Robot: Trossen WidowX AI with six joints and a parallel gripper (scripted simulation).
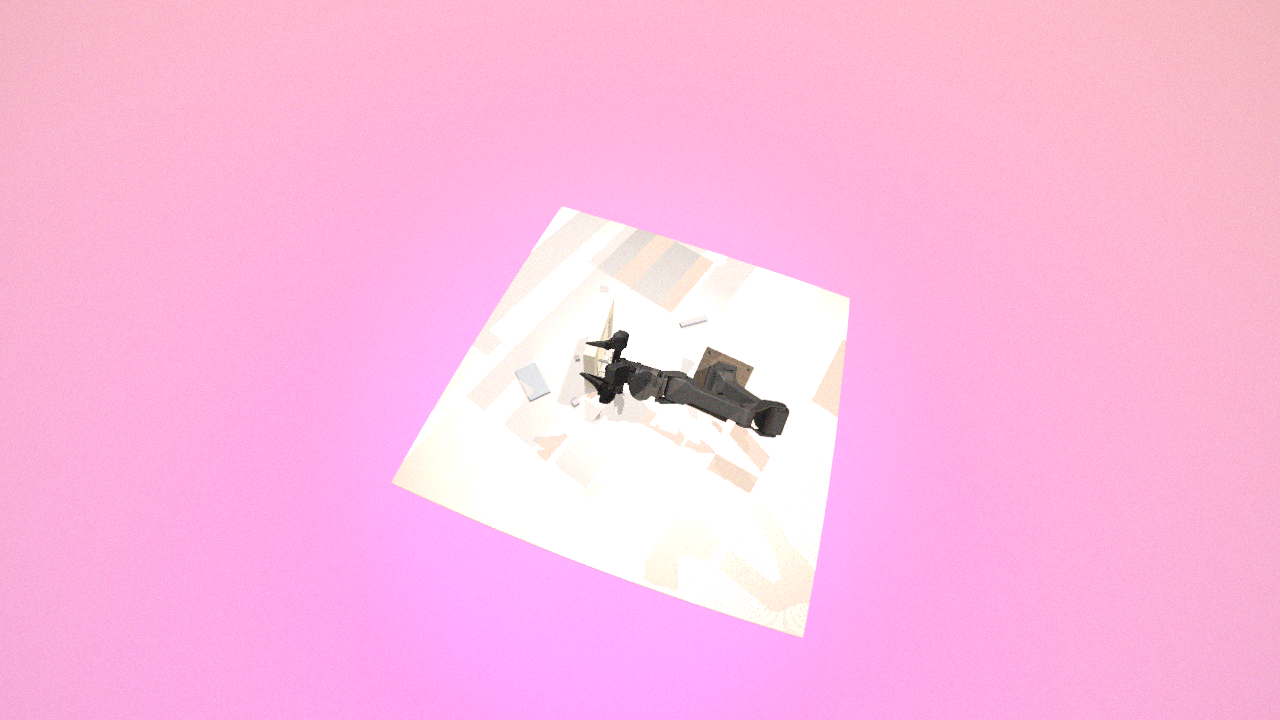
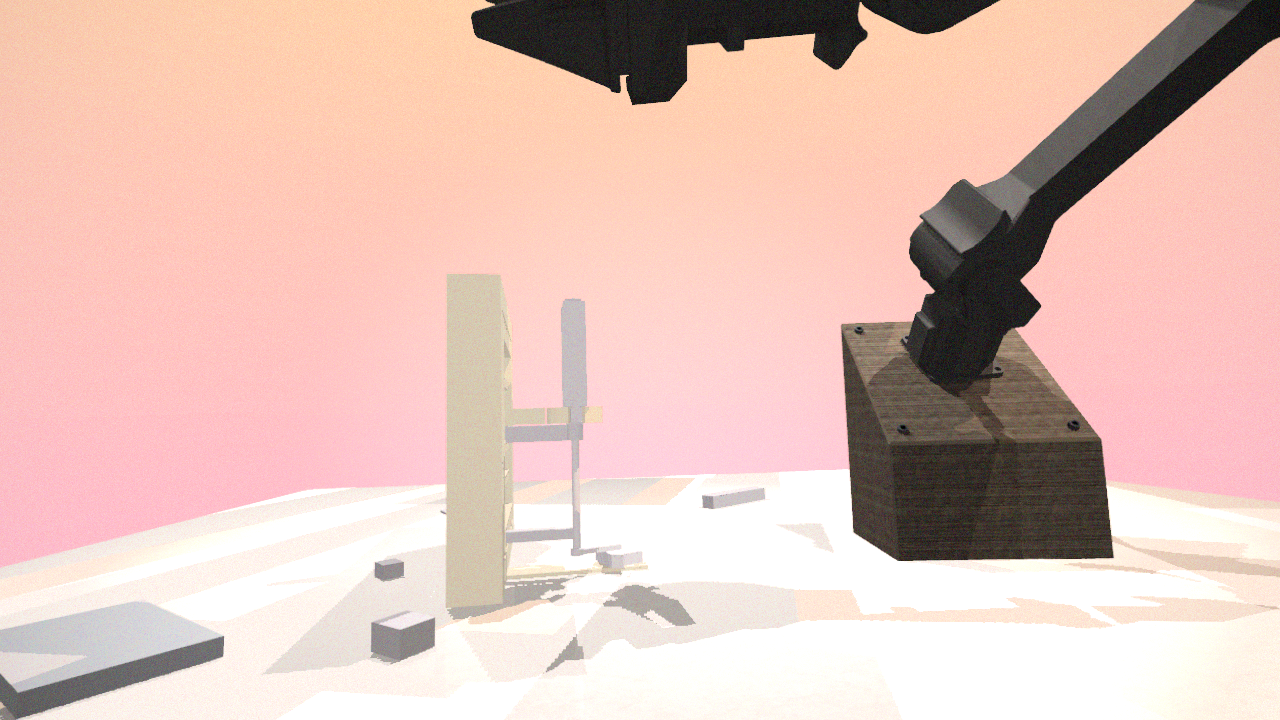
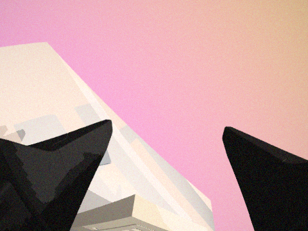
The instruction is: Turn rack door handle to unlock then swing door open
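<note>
Now: gripper tip 5 cm past the grey upright handle, 15 cm to the left of it and 22 cm above it. The rest, counted from my gripper tip: flat grey slab: 21 cm ahead, 3 cm to the right, 34 cm below; then grey bar: 22 cm behind, 48 cm to the right, 34 cm below.
</note>
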